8 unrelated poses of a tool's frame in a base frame.
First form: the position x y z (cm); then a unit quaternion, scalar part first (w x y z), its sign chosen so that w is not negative.
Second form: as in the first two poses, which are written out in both.
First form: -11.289 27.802 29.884 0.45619 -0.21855 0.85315 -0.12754
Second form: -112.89 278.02 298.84 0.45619 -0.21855 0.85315 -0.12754
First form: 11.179 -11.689 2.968 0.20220 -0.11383 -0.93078 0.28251
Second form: 111.79 -116.89 29.68 0.20220 -0.11383 -0.93078 0.28251
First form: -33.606 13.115 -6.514 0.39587 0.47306 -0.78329 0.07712
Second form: -336.06 131.15 -65.14 0.39587 0.47306 -0.78329 0.07712
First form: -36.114 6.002 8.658 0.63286 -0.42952 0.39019 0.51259
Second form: -361.14 60.02 86.58 0.63286 -0.42952 0.39019 0.51259
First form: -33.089 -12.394 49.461 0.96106 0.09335 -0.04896 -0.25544
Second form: -330.89 -123.94 494.61 0.96106 0.09335 -0.04896 -0.25544
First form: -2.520 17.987 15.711 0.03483 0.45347 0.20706 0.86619
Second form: -25.20 179.87 157.11 0.03483 0.45347 0.20706 0.86619
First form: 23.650 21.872 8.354 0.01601 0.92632 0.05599 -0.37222
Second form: 236.50 218.72 83.54 0.01601 0.92632 0.05599 -0.37222
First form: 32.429 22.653 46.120 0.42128 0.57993 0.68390 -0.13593
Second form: 324.29 226.53 461.20 0.42128 0.57993 0.68390 -0.13593
